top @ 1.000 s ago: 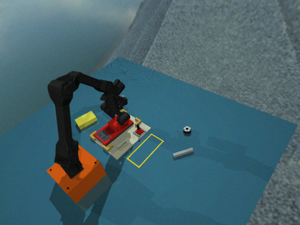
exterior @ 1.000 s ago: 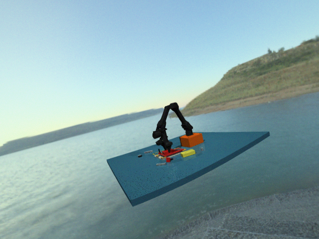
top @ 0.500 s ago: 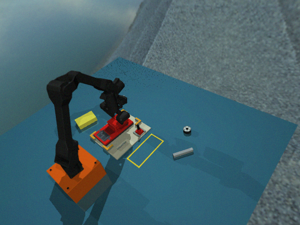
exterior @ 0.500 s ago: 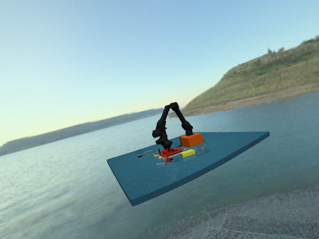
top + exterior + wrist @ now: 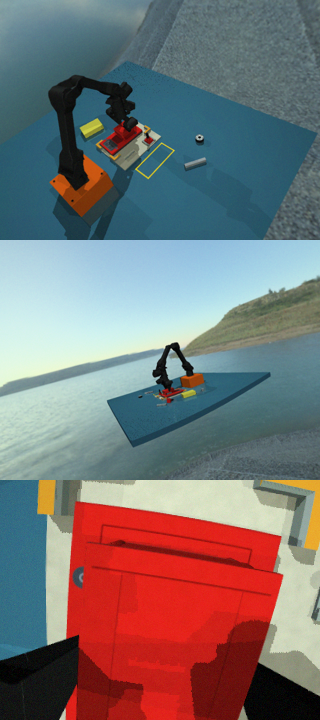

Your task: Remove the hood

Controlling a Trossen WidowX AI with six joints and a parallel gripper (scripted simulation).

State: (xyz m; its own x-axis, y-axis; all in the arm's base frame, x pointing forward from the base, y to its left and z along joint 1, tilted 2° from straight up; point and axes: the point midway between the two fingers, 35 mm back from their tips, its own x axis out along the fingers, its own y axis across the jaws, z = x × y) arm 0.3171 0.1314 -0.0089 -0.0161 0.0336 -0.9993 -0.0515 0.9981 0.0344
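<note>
My gripper tip is now 30 mm above the grey engine block and 10 mm to the right of it. The rest, counted from my gripper tip: dark ring (300 mm to the right, 220 mm ahead, 40 mm below); yellow block (180 mm to the left, 110 mm behind, 40 mm below); red hood (10 mm above).
</note>
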